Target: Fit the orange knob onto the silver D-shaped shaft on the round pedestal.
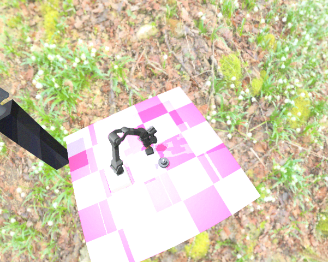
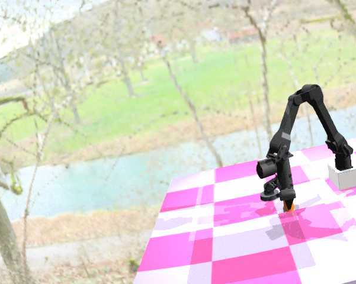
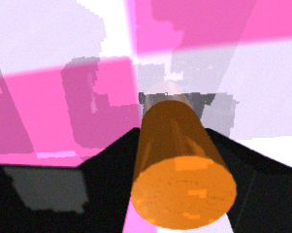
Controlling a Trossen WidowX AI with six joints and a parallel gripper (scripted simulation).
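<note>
The round pedestal is 17 cm to the right of my gripper tip, 5 cm ahead of it and 2 cm above it. Also, from my gripper tip: orange knob (3 cm above).
</note>
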